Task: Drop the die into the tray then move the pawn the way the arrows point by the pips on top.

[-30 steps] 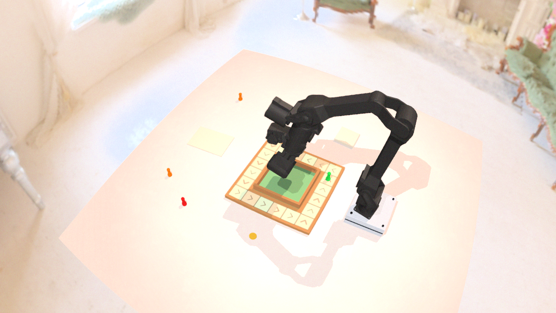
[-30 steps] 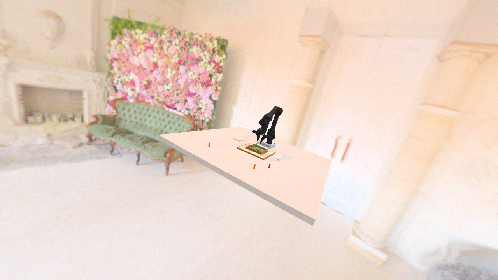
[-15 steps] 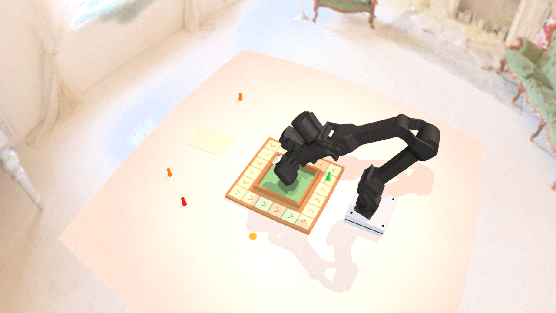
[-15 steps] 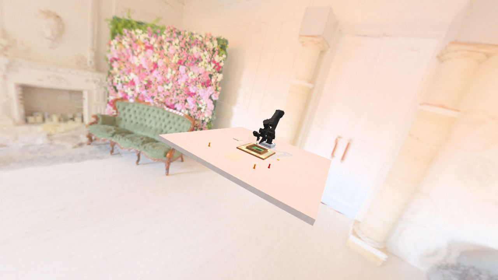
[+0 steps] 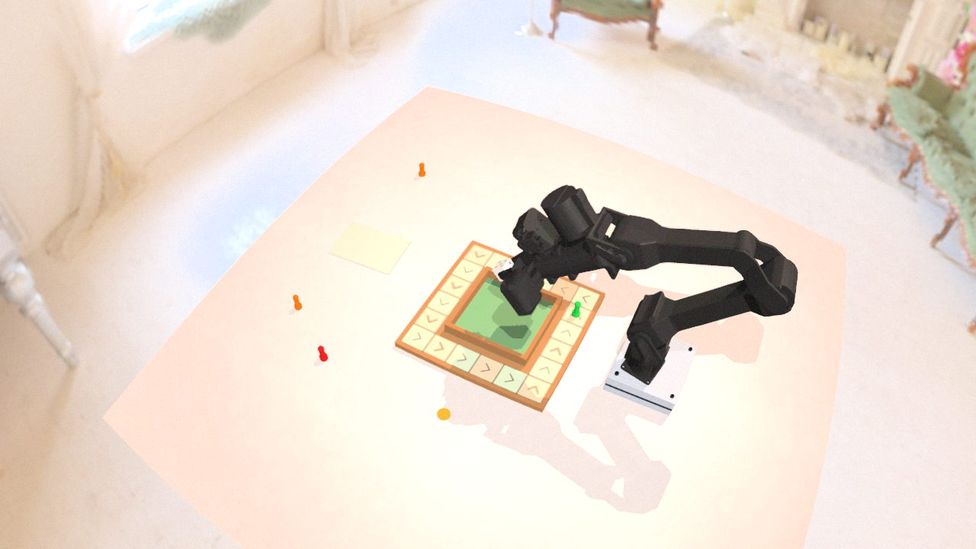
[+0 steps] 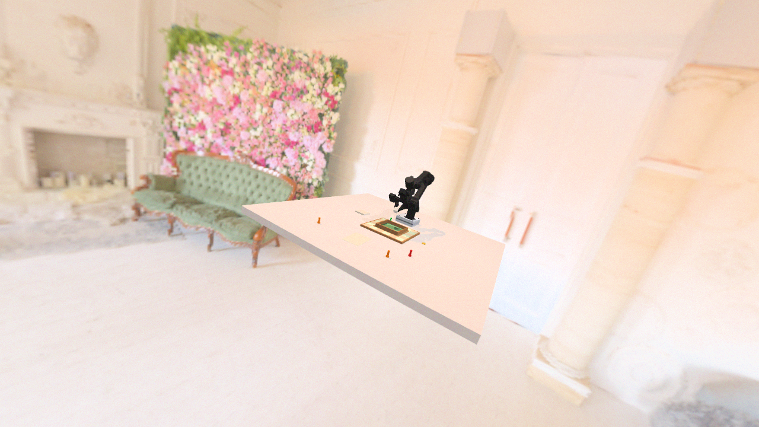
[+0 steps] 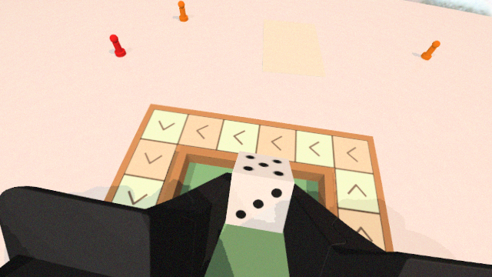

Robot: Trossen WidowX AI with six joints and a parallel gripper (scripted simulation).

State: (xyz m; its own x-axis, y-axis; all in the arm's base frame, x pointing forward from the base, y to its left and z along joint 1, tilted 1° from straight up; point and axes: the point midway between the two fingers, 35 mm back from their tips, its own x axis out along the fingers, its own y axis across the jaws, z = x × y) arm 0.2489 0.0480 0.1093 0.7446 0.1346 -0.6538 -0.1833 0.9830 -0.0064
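The green pawn lies 10 cm below my gripper tip, 10 cm behind it and 9 cm to the right of it. Round my gripper tip: yellow disc (22 cm to the left, 13 cm below, 5 cm behind); white die (right at my gripper tip); green dice tray (13 cm below, 1 cm behind).
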